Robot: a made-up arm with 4 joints.
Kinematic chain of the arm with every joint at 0, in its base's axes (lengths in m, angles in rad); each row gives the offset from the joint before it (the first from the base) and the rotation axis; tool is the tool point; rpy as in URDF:
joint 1: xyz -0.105 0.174 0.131 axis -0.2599 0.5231 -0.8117
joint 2: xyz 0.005 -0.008 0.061 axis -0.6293 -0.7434 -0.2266
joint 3: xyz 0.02 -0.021 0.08 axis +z
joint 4: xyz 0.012 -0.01 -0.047 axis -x
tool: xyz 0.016 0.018 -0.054 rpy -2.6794 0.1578 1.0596
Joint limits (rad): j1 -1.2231..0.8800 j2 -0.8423..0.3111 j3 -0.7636..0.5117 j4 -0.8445..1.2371
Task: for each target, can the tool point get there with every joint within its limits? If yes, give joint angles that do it. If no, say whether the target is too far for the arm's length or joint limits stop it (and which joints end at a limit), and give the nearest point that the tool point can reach.
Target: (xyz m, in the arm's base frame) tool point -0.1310 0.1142 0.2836
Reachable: no: joint limits stop it (at a limit: joint 1, joint 2, joint 3, joint 4) | nearest point -0.1192 0.1134 0.2272 | short by 0.058 m
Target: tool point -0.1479 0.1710 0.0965
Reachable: no: joint limits stop it (at a limit: joint 1, joint 2) | nearest point -0.1104 0.1393 0.1375 | short by 0.064 m
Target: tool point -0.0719 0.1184 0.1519
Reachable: yes | joints 0.2169 -0.2803 -0.3760 0.5041
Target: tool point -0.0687 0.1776 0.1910
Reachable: yes | joints -0.3896 0.1857 0.2940 -0.2517
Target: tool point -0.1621 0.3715 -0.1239
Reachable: no: too far | nearest point -0.0790 0.1892 0.1496 | short by 0.339 m
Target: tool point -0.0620 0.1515 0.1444
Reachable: yes | joints -0.4805 -0.5934 -0.2959 0.4947
